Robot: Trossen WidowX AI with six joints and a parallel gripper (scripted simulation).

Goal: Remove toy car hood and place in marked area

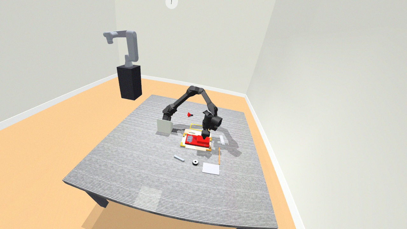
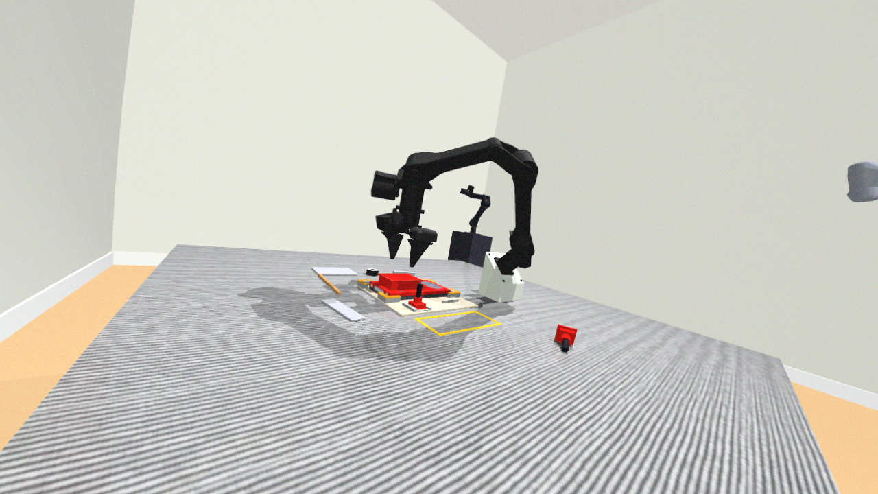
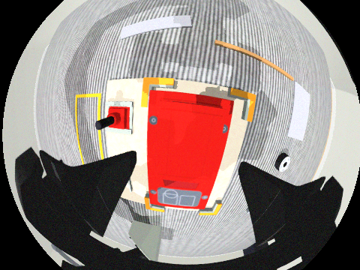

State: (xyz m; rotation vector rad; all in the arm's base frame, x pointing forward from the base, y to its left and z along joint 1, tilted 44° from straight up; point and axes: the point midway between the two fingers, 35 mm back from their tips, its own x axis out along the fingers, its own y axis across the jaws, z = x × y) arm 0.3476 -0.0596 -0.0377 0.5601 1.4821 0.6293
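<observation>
The red hood lies 5 cm below my gripper tip. Round my gripper tip: pencil: 15 cm ahead, 11 cm to the right, 8 cm below; grey strip: 17 cm ahead, 9 cm below, 8 cm to the left; small black ring: 22 cm to the right, 8 cm below, 3 cm behind.
</observation>
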